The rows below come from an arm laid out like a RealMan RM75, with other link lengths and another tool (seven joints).
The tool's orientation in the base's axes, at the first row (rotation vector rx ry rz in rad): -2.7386 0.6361 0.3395
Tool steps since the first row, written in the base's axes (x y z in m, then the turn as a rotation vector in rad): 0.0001 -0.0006 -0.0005 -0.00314 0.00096 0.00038; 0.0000 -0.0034 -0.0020 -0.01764 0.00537 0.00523; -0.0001 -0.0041 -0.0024 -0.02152 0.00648 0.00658; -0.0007 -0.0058 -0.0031 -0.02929 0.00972 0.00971; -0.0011 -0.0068 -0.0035 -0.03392 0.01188 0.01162; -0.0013 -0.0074 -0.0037 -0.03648 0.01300 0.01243; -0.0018 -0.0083 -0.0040 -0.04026 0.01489 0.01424; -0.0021 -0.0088 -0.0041 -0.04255 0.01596 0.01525; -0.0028 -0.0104 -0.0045 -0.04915 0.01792 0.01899; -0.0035 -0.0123 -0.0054 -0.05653 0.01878 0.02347; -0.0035 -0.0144 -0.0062 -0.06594 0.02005 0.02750; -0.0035 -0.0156 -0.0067 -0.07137 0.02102 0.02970; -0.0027 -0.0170 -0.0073 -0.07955 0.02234 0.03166
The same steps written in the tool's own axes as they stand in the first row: 0.0005 0.0006 0.0002 -0.00323 0.00053 0.00048; 0.0019 0.0034 0.0007 -0.01903 0.00227 -0.00018; 0.0022 0.0041 0.0008 -0.02325 0.00279 -0.00043; 0.0026 0.0060 0.0010 -0.03221 0.00284 -0.00098; 0.0027 0.0072 0.0010 -0.03766 0.00267 -0.00126; 0.0028 0.0078 0.0011 -0.04057 0.00269 -0.00122; 0.0028 0.0089 0.0011 -0.04513 0.00238 -0.00164; 0.0028 0.0095 0.0011 -0.04785 0.00228 -0.00184; 0.0029 0.0113 0.0010 -0.05547 0.00274 -0.00357; 0.0033 0.0134 0.0013 -0.06357 0.00432 -0.00625; 0.0044 0.0154 0.0013 -0.07347 0.00659 -0.00805; 0.0050 0.0166 0.0013 -0.07924 0.00773 -0.00888; 0.0064 0.0175 0.0013 -0.08747 0.00990 -0.00895
